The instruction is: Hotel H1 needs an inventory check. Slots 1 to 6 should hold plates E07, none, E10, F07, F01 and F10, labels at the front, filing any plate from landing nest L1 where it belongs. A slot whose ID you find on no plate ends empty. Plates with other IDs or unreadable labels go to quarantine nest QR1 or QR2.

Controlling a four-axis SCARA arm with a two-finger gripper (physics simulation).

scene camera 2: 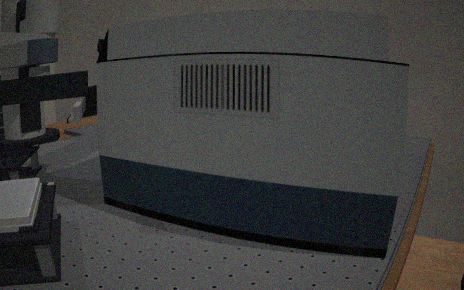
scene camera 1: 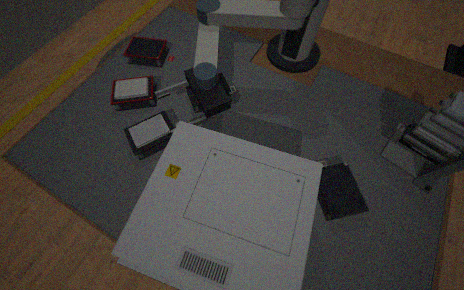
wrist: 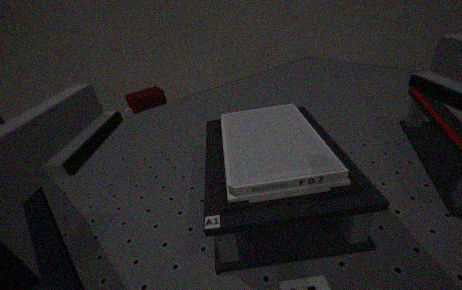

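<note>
The white plate lies flat on the dark landing nest. Its front label reads F07 in the wrist view. My gripper is open and empty, its fingers apart on either side of the plate's line and pointing towards it; the plate is not touched. A red-rimmed nest bears another white plate; a second red-rimmed nest is empty. The hotel at the right holds several upright-stacked plates; their labels cannot be read.
A large white machine stands beside the landing nest. A dark nest lies partly hidden under the arm. Another dark nest stands at the machine's right. A red block shows at the back left.
</note>
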